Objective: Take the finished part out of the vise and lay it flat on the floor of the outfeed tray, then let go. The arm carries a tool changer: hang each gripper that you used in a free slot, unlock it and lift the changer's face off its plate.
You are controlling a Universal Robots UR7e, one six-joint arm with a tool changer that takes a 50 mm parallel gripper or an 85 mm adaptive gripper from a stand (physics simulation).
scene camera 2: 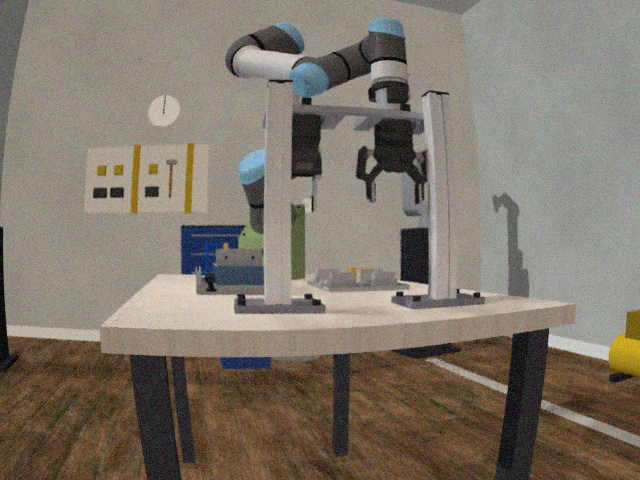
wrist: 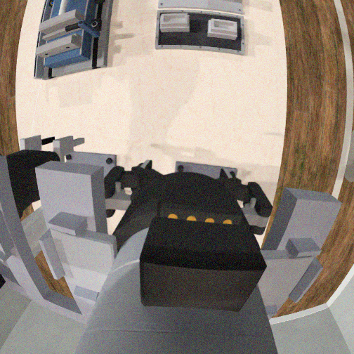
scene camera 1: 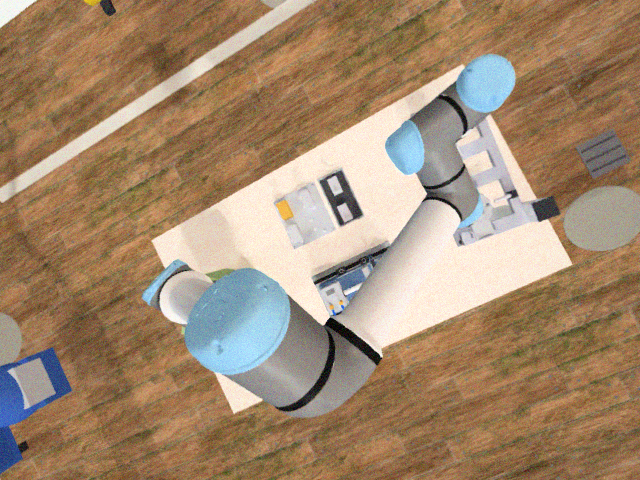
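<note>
My gripper (scene camera 2: 395, 194) (wrist: 187, 169), the black adaptive one, hangs upright under the arm's wrist at the stand (scene camera 2: 279, 191) (wrist: 70, 185), between two fork arms, fingers apart and empty. The changer's face is above its plate; the views do not show whether it is locked. The blue vise (scene camera 1: 352, 280) (scene camera 2: 238, 273) (wrist: 67, 56) has light grey jaws; a part between them cannot be made out. A dark-floored tray (scene camera 1: 340, 197) (wrist: 199, 38) holds one pale hollow block (scene camera 1: 344, 210) (wrist: 175, 22) and another pale block (scene camera 1: 334, 184) (wrist: 222, 28). Which one is the finished part is unclear.
The parallel gripper (scene camera 2: 306, 144) hangs in another stand slot, beside mine. A light grey tray (scene camera 1: 315, 214) with an orange block (scene camera 1: 284, 209) stands beside the dark-floored tray. The stand's second post (scene camera 2: 439, 196) is close to my gripper.
</note>
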